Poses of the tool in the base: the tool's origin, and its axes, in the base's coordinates. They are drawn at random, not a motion.
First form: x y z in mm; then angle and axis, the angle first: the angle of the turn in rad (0 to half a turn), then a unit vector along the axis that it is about.
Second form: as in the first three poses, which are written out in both.
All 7 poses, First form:
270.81 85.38 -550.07 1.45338 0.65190 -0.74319 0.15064
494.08 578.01 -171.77 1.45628 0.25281 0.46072 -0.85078
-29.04 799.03 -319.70 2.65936 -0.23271 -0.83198 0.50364
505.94 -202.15 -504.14 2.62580 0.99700 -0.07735 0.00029
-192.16 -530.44 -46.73 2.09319 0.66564 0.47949 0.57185
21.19 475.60 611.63 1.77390 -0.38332 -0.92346 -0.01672
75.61 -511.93 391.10 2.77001 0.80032 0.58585 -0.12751
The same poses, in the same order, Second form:
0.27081 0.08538 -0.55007 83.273 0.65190 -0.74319 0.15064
0.49408 0.57801 -0.17177 83.439 0.25281 0.46072 -0.85078
-0.02904 0.79903 -0.31970 152.370 -0.23271 -0.83198 0.50364
0.50594 -0.20215 -0.50414 150.447 0.99700 -0.07735 0.00029
-0.19216 -0.53044 -0.04673 119.931 0.66564 0.47949 0.57185
0.02119 0.47560 0.61163 101.637 -0.38332 -0.92346 -0.01672
0.07561 -0.51193 0.39110 158.710 0.80032 0.58585 -0.12751

